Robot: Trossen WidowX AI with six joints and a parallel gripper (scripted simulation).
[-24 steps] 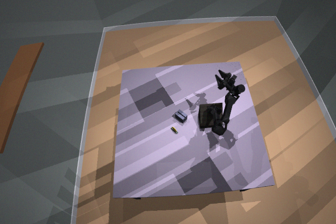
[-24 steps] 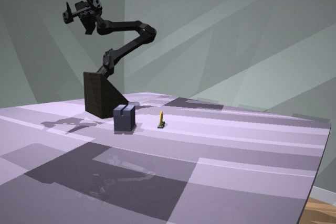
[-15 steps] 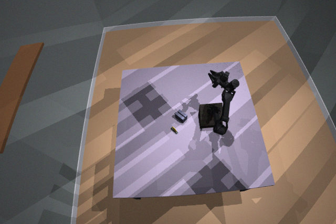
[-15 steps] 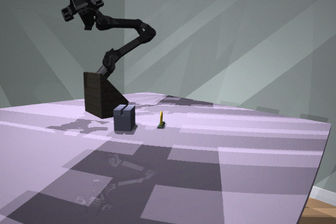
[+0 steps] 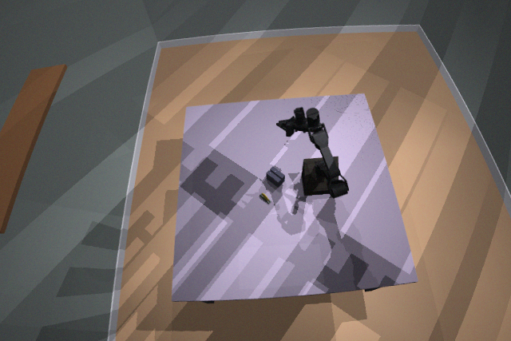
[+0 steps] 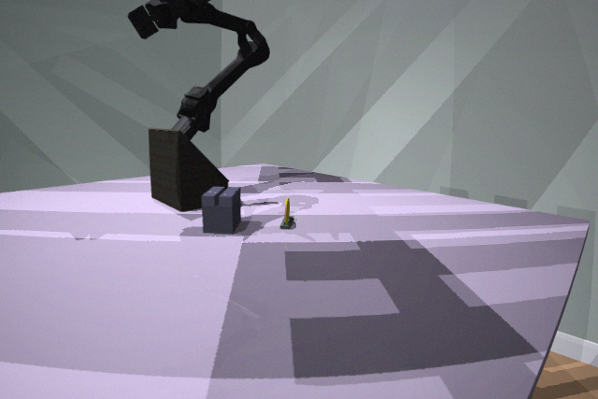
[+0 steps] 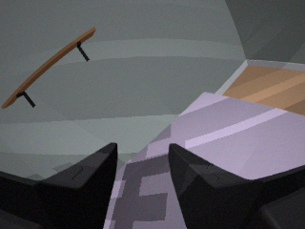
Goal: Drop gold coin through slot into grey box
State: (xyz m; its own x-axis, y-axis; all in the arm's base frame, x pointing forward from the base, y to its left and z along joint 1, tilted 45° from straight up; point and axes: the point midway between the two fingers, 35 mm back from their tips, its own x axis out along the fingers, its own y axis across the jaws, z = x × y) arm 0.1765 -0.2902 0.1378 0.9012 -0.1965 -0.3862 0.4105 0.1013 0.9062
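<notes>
My gripper tip is now 10 cm short of the gold coin, 20 cm to the right of it and 42 cm above it.
</notes>
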